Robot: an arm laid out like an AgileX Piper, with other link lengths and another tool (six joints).
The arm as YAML. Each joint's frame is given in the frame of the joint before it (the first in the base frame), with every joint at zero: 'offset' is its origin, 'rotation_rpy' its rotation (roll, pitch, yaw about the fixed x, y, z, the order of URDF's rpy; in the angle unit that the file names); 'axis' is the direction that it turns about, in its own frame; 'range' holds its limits. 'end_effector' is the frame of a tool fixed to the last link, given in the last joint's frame.
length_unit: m
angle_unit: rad
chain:
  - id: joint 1
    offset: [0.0, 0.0, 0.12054]
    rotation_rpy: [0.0, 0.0, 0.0]
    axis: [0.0, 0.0, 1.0]
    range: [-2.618, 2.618]
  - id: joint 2
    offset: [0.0, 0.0, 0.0]
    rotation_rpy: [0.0, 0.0, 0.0]
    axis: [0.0, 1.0, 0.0]
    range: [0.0, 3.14]
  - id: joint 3
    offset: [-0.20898, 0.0, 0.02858]
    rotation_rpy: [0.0, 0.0, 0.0]
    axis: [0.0, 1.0, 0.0]
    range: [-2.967, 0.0]
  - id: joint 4
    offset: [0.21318, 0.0, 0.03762]
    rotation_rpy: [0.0, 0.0, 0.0]
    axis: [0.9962, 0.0, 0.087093]
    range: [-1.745, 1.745]
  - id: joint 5
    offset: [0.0, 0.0, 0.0]
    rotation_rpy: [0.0, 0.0, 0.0]
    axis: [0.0, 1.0, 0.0]
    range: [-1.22, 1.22]
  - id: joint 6
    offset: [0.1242, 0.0, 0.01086]
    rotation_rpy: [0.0, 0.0, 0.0]
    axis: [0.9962, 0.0, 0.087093]
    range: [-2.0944, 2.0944]
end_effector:
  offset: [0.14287, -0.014, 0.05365]
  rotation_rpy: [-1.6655, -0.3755, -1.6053]
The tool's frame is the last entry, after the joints.
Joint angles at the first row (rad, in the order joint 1, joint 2, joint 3, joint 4, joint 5, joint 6):
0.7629, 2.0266, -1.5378, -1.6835, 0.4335, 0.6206
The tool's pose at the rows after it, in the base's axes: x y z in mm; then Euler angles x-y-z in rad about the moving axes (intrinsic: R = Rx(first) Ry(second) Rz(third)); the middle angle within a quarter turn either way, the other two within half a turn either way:
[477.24 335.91 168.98 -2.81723 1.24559 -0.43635]
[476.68 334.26 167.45 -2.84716 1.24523 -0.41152]
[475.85 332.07 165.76 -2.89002 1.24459 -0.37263]
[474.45 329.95 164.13 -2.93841 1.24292 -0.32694]
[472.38 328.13 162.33 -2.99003 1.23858 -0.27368]
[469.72 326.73 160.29 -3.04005 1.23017 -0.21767]
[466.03 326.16 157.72 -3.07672 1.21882 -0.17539]
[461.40 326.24 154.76 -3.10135 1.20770 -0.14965]
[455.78 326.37 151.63 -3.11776 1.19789 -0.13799]
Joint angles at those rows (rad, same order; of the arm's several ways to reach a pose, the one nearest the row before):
0.7642, 2.0248, -1.5355, -1.6739, 0.4369, 0.6109
0.7680, 2.0227, -1.5315, -1.6601, 0.4479, 0.5978
0.7745, 2.0201, -1.5271, -1.6409, 0.4648, 0.5828
0.7836, 2.0168, -1.5225, -1.6181, 0.4857, 0.5673
0.7958, 2.0135, -1.5181, -1.5925, 0.5098, 0.5554
0.8097, 2.0104, -1.5148, -1.5619, 0.5346, 0.5446
0.8244, 2.0057, -1.5087, -1.5331, 0.5560, 0.5361
0.8396, 1.9991, -1.4984, -1.5106, 0.5745, 0.5296
0.8551, 1.9887, -1.4815, -1.4945, 0.5910, 0.5239

